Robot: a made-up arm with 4 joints.
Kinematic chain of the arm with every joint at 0, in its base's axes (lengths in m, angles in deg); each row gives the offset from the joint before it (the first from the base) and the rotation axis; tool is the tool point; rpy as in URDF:
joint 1: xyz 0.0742 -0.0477 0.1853 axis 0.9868 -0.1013 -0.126
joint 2: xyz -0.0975 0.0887 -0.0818 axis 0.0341 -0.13 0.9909
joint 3: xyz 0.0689 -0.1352 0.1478 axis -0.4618 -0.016 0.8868
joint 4: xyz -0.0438 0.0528 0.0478 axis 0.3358 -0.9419 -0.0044
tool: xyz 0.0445 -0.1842 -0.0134 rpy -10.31 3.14 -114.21
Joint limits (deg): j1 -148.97..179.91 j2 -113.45..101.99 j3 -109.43..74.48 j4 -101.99..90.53
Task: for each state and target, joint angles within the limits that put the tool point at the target. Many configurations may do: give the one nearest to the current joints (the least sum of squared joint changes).
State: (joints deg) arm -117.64 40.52 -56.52 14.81
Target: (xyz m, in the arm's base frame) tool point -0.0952 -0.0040 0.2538
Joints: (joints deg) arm -108.64 -12.20 -96.33 12.36
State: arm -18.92 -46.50 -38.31 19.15
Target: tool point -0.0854 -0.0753 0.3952
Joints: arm -55.96 -34.10 -10.31 15.54
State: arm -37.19 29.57 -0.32 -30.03
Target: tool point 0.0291 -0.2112 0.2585
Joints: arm 0.34 12.79 -32.70 -23.53
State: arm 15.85 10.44 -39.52 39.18
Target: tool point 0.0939 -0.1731 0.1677
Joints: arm 30.44 35.35 -45.49 42.34
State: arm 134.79 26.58 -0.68 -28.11
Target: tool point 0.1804 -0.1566 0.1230
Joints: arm 116.12 67.72 -23.81 -7.64
